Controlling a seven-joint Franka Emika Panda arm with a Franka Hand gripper.
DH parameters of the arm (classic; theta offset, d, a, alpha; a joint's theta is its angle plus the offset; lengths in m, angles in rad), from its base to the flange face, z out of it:
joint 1: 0 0.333 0 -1.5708
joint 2: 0 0 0 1.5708
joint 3: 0 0.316 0.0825 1.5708
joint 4: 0 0 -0.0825 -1.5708
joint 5: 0 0.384 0 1.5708
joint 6: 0 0 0.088 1.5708
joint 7: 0 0.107 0 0
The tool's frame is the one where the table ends.
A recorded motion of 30 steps. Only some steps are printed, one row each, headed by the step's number.
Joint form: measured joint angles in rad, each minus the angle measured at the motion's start. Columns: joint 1, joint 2, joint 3, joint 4, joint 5, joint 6, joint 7.
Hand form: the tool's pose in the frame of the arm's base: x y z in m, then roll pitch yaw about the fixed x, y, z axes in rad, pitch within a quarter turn. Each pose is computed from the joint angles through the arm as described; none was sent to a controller.
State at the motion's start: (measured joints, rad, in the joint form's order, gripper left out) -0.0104 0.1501 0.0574 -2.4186 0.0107 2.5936 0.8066
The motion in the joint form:
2: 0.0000 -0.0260 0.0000 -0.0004 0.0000 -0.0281 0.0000
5: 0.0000 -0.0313 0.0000 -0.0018 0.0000 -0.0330 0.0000
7: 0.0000 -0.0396 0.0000 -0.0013 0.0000 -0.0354 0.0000
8: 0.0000 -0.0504 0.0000 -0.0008 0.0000 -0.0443 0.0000
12: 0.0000 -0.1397 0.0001 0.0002 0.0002 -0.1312 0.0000
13: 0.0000 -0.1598 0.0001 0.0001 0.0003 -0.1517 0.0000
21: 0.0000 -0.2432 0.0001 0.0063 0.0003 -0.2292 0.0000
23: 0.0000 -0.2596 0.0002 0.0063 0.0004 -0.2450 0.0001
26: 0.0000 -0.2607 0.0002 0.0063 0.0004 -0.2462 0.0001
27: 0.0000 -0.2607 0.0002 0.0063 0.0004 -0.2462 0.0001
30: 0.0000 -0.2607 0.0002 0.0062 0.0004 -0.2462 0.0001
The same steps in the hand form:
2: 0.4953 0.0234 0.2607 -3.1162 -0.0061 -0.7691
5: 0.4947 0.0234 0.2623 -3.1172 -0.0056 -0.7690
7: 0.4952 0.0234 0.2664 -3.1128 -0.0103 -0.7690
8: 0.4951 0.0234 0.2711 -3.1115 -0.0123 -0.7689
12: 0.4903 0.0231 0.3076 -3.1120 -0.0177 -0.7681
13: 0.4886 0.0230 0.3155 -3.1130 -0.0180 -0.7680
21: 0.4825 0.0229 0.3515 -3.1072 -0.0292 -0.7678
23: 0.4805 0.0229 0.3579 -3.1073 -0.0301 -0.7678
26: 0.4804 0.0228 0.3583 -3.1074 -0.0301 -0.7678
27: 0.4804 0.0228 0.3583 -3.1074 -0.0301 -0.7678
30: 0.4803 0.0228 0.3583 -3.1075 -0.0300 -0.7678

